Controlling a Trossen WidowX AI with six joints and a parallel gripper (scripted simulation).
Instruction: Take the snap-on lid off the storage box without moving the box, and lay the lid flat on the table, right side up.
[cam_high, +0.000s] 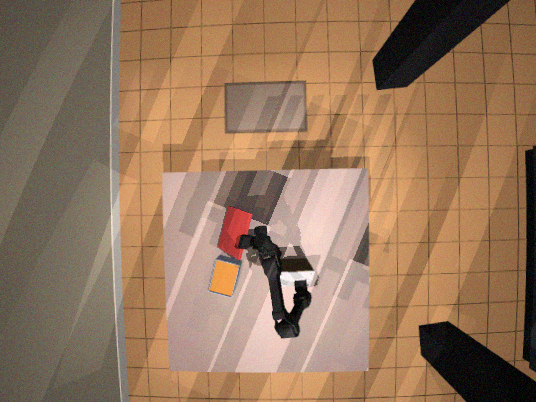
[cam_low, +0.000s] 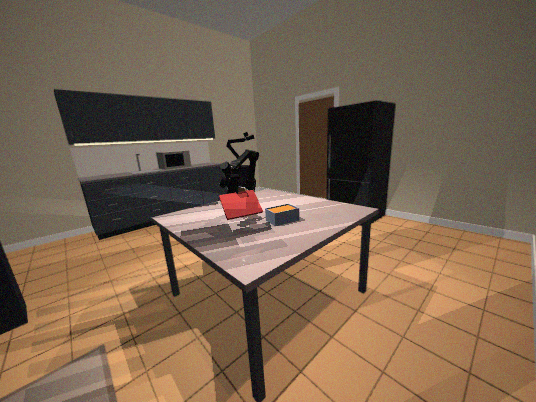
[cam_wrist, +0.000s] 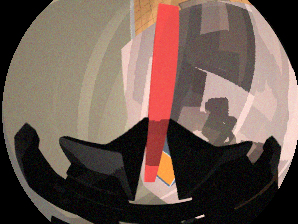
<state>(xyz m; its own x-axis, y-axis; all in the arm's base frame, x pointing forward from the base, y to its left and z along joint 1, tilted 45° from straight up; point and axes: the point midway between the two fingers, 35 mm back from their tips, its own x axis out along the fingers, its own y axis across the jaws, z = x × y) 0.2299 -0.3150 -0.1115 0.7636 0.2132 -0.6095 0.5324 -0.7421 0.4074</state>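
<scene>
Right now the red lid is 6 cm ahead of my gripper tip, 5 cm below it and 2 cm to the right of it. From my gripper tip the other things lie so: storage box: 26 cm to the left, 18 cm below, 17 cm ahead.
</scene>
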